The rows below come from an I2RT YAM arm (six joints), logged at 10 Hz.
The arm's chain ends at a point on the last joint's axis. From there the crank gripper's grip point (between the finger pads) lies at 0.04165 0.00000 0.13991 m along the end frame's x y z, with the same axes.
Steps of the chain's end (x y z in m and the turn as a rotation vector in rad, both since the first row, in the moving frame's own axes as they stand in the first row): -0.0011, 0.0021, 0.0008, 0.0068, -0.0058, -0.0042; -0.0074, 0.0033, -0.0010, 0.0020, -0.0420, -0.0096; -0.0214, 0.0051, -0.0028, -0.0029, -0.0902, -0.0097; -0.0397, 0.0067, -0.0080, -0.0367, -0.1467, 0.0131; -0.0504, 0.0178, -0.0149, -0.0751, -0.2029, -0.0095
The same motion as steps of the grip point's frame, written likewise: -0.0019, 0.0010, 0.0010, 0.0068, -0.0058, -0.0042; -0.0133, 0.0026, 0.0006, 0.0020, -0.0420, -0.0096; -0.0342, 0.0052, 0.0004, -0.0029, -0.0902, -0.0097; -0.0606, 0.0123, -0.0035, -0.0367, -0.1467, 0.0131; -0.0794, 0.0283, -0.0098, -0.0751, -0.2029, -0.0095
